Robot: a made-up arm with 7 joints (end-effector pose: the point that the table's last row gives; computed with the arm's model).
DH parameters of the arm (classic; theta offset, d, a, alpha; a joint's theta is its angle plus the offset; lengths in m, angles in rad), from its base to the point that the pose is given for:
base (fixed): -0.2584 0 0.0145 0
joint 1: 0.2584 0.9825 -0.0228 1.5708
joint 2: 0 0.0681 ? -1.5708
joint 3: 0 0.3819 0.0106 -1.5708
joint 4: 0 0.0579 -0.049 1.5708
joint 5: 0 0.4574 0.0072 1.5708
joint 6: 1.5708 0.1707 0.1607 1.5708
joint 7: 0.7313 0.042 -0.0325 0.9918
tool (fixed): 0.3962 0.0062 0 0
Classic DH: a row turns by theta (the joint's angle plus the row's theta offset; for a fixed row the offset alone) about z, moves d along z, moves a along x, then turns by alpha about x.
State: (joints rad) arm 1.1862 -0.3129 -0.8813 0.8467 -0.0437 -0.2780 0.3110
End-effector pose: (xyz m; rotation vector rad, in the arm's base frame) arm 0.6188 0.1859 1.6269 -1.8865 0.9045 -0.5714
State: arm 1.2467 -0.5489 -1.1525 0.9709 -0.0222 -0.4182 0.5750
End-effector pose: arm 0.6977 0.2041 1.4897 -1.9207 1.4841 -0.9144
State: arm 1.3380 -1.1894 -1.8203 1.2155 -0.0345 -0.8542 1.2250
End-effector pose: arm 0.6556 0.1621 1.3902 0.6253 -1.7972 2.0300
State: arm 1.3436 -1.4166 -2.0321 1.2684 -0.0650 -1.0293 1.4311
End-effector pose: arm 0.5807 0.2030 1.4008 -0.0377 -1.4876 2.1568
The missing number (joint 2, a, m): -0.0295
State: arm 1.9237 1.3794 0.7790 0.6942 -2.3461 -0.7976 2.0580
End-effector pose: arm 0.2946 -0.9602 1.2130 1.0416 1.9626 -0.0214
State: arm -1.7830 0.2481 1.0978 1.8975 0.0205 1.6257 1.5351
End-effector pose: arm 0.3487 -0.2452 1.4824 0.3686 0.9188 -1.6669
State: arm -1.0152 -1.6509 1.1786 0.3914 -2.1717 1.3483 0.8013
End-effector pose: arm 0.6243 -0.6860 1.1198 -1.4047 0.7735 -1.7649
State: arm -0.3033 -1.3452 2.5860 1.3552 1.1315 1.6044 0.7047
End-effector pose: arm 0.4512 0.1897 1.4583 0.8318 1.5849 1.8025
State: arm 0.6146 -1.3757 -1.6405 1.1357 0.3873 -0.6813 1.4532
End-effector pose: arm 0.7490 -0.2912 1.1640 0.1921 -1.8542 1.6832
